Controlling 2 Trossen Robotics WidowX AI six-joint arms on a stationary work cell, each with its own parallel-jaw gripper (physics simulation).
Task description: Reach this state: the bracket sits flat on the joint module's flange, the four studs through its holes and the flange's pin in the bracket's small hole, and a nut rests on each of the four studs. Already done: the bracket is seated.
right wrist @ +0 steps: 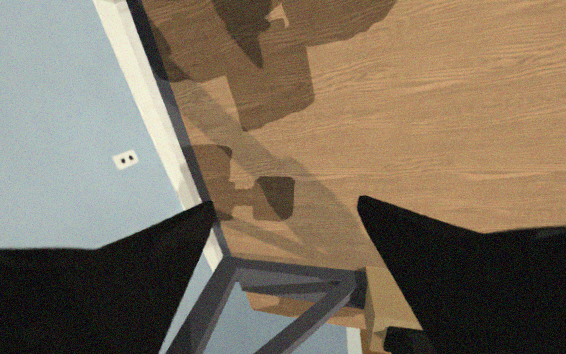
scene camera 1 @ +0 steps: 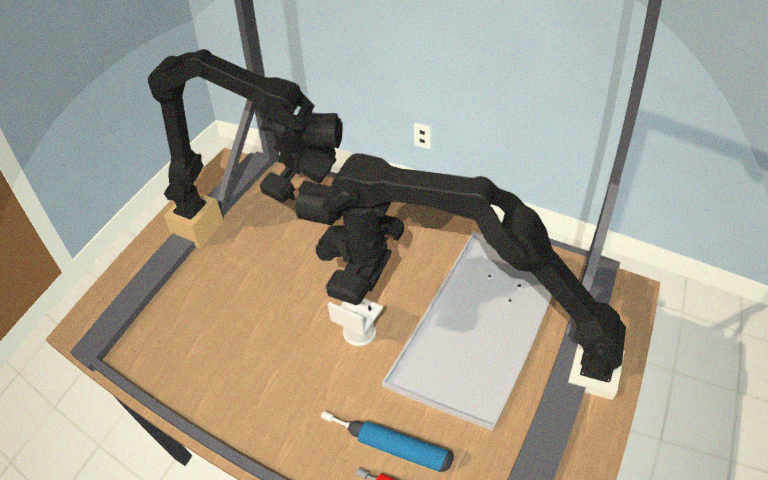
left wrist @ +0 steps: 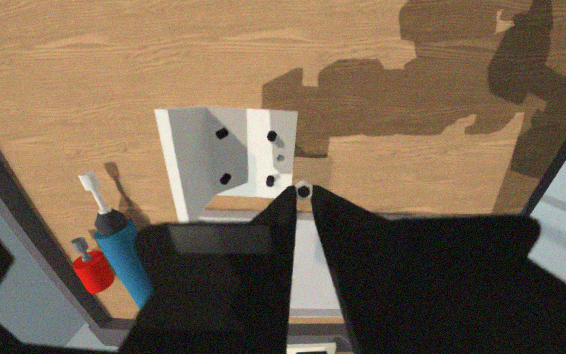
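Where they show: left gripper, between the fingertips: [scene camera 1: 371,287] [left wrist: 302,192]; right gripper, between the fingertips: [right wrist: 286,205]; left arm's base, origin of its link: [scene camera 1: 597,365]; right arm's base, origin of its link: [right wrist: 411,341] [scene camera 1: 189,207].
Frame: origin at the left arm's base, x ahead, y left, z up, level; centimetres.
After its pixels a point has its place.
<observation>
The white bracket [scene camera 1: 355,314] {y 9.6, x 44.8, z 8.4 cm} sits on the white joint module [scene camera 1: 359,333] {y 10.2, x 44.2, z 3.6 cm} in the middle of the table. In the left wrist view the bracket [left wrist: 227,158] {y 8.0, x 46.5, z 4.0 cm} shows four dark studs through its holes and a small pin hole [left wrist: 280,158] {y 3.9, x 46.2, z 3.7 cm}. My left gripper [scene camera 1: 349,288] hovers just above the bracket and is shut on a small grey nut [left wrist: 303,190] {y 2.5, x 45.5, z 7.9 cm}, held at the fingertips [left wrist: 303,193] {y 2.5, x 45.1, z 7.4 cm} beside the bracket's near right corner. My right gripper [scene camera 1: 279,183] is open and empty, raised at the back left; its fingers [right wrist: 285,225] {y -16.7, x 69.2, z 9.8 cm} stand wide over bare wood.
A grey tray [scene camera 1: 473,329] {y -1.9, x 26.1, z -2.3 cm} lies right of the module with three small dark nuts [scene camera 1: 506,286] {y -14.4, x 22.9, z -2.3 cm} on it. A blue-handled screwdriver [scene camera 1: 396,440] {y 26.8, x 30.1, z 1.4 cm} lies at the front, with a red tool [scene camera 1: 377,475] {y 34.1, x 30.2, z 0.8 cm} at the bottom edge. A grey frame post [scene camera 1: 246,143] {y -24.4, x 91.0, z 10.5 cm} stands at the back left.
</observation>
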